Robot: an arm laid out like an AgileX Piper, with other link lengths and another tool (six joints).
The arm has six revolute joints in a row. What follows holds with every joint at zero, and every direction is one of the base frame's.
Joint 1 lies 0.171 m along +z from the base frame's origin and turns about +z.
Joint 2 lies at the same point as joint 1 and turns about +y.
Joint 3 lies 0.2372 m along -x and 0.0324 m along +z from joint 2 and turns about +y.
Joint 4 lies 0.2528 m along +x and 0.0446 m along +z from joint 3 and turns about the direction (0.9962, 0, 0.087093).
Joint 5 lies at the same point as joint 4 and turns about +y.
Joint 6 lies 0.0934 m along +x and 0.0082 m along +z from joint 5 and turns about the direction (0.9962, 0, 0.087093).
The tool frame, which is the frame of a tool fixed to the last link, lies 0.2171 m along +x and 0.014 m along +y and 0.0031 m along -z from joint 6; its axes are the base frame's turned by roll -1.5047, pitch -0.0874 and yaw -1.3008 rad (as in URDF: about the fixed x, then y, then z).
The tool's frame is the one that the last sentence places.
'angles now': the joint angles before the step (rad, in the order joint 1, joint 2, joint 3, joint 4, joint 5, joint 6). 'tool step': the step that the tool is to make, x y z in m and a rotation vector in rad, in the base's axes. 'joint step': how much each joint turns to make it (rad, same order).
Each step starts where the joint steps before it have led.
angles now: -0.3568 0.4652 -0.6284 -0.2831 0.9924 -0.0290
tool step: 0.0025 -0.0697 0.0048 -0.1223 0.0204 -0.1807
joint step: -0.0171 0.1805 0.0000 -0.3089 -0.1257 0.2690
